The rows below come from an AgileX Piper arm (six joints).
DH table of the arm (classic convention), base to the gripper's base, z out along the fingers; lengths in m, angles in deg. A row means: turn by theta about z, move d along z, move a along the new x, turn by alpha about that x. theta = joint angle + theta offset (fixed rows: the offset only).
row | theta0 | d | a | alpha
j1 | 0 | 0.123 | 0 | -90
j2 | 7.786 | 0 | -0.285 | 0
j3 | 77.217 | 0 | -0.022 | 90
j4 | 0 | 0.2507 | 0 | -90
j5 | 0 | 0 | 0 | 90
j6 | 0 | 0.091 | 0 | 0
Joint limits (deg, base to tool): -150..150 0..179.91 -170..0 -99.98..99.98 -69.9..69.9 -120..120
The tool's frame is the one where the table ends.
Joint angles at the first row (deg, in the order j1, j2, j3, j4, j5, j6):
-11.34, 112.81, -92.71, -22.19, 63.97, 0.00
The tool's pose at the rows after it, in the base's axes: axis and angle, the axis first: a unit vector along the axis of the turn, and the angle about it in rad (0 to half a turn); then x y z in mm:
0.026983 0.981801 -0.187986 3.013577 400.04 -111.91 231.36
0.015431 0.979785 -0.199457 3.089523 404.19 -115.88 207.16
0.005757 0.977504 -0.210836 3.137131 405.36 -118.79 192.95
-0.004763 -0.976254 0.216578 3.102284 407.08 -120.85 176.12
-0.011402 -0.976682 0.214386 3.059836 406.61 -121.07 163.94
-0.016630 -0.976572 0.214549 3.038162 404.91 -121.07 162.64
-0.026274 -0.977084 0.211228 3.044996 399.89 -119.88 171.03
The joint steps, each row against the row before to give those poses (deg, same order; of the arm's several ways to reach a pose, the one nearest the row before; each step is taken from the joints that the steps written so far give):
0.00, 1.31, 0.01, -0.12, 0.00, 0.00
0.00, 3.44, 0.04, -2.18, 0.77, 0.00
0.00, 1.95, 0.23, -1.92, 0.46, 0.00
0.00, 2.32, 0.12, -1.24, 0.26, 0.89
0.00, 1.64, 0.05, -0.01, 1.04, 0.92
0.00, 0.20, 0.00, 0.01, 1.16, 0.41
-0.07, -1.72, 0.95, 0.61, 0.49, 0.52

